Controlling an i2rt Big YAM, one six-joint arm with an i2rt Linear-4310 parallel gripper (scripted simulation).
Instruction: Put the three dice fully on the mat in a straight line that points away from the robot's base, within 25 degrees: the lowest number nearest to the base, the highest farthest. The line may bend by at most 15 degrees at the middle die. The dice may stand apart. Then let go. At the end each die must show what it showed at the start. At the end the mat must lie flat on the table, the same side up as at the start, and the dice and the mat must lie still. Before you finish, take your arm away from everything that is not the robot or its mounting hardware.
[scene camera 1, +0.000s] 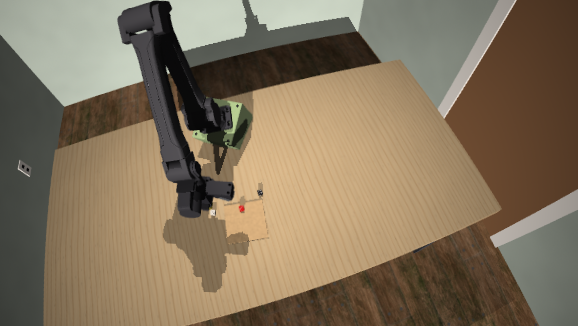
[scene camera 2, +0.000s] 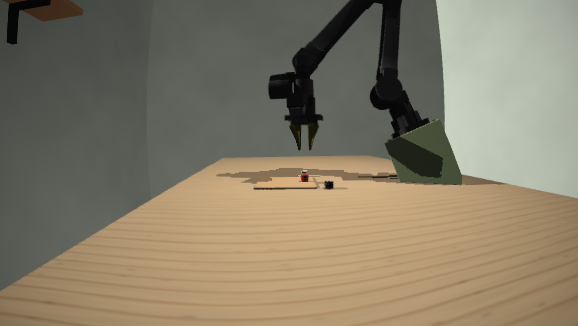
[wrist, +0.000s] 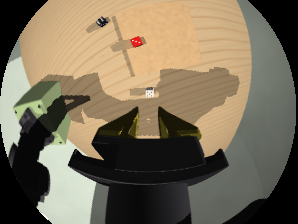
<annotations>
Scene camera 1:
tan mat: 248, 225
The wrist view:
my gripper: 148, 110
tan mat: 169, 41
</annotations>
